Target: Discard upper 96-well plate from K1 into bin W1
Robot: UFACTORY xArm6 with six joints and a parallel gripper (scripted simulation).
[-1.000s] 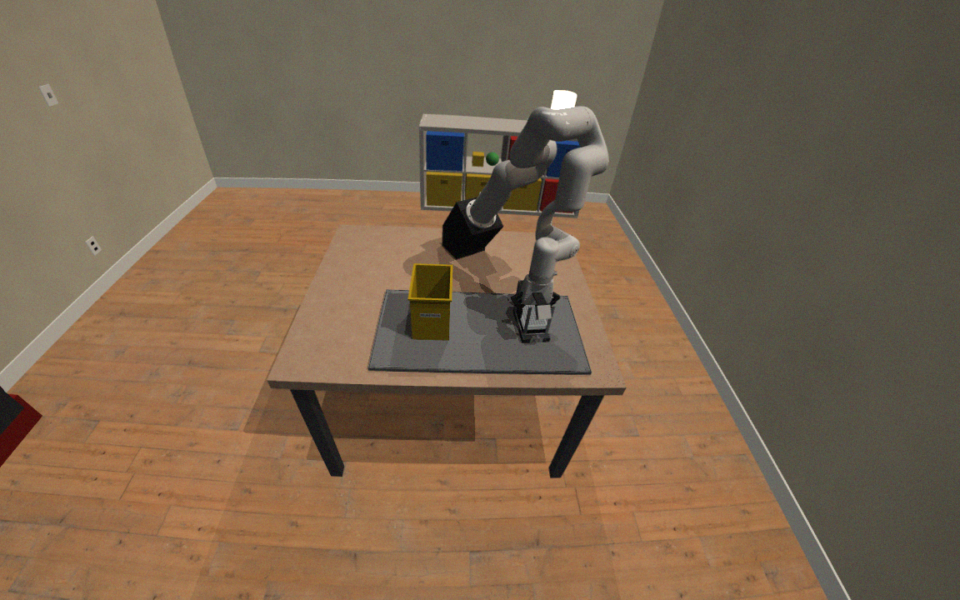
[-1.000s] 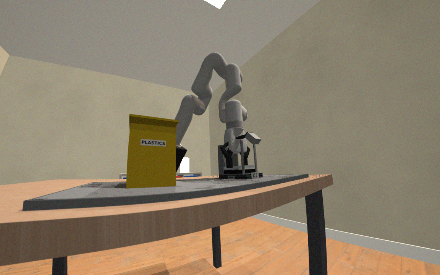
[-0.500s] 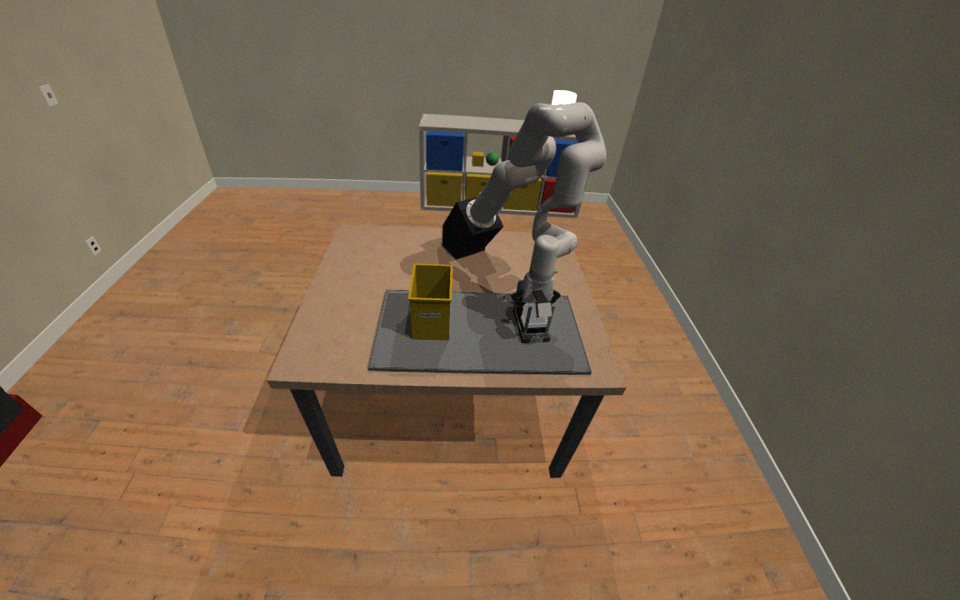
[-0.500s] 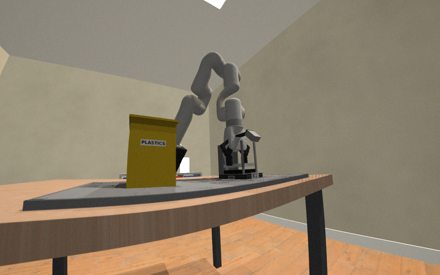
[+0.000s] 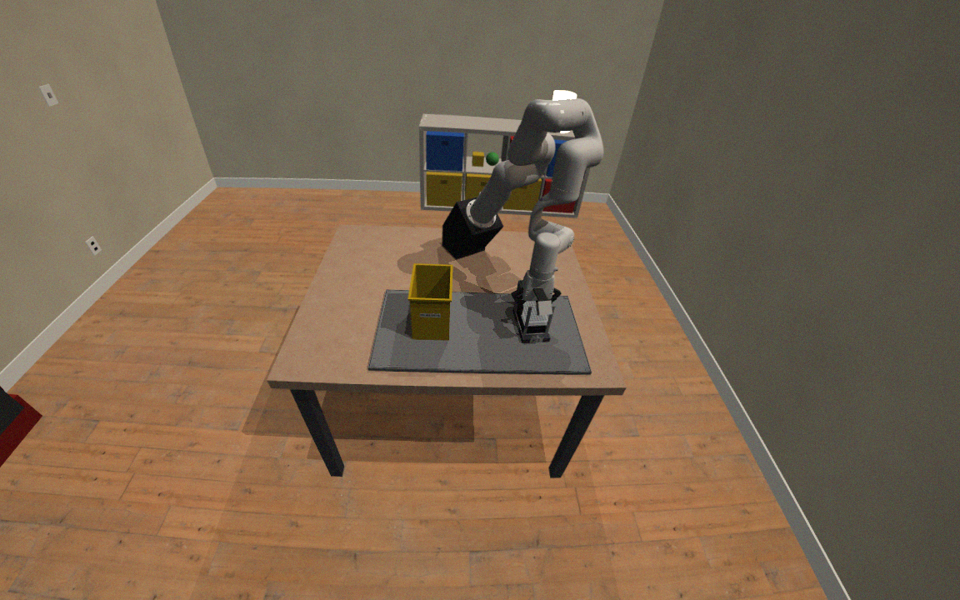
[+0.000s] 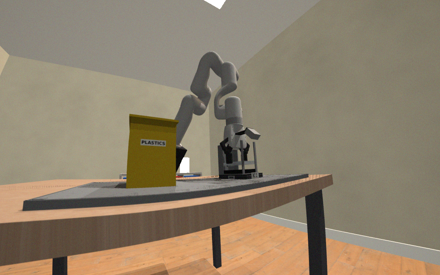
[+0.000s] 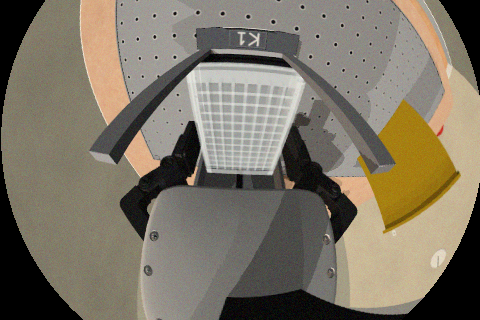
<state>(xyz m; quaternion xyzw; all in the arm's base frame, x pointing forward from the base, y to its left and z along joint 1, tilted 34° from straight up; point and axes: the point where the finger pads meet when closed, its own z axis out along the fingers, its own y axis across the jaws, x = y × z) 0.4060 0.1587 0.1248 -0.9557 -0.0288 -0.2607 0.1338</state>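
Right now my hand is 10 mm short of the yellow plastics bin W1, 340 mm to the left of it and 20 mm below it. From my hand the other things lie so: 96-well plate (10 mm below).
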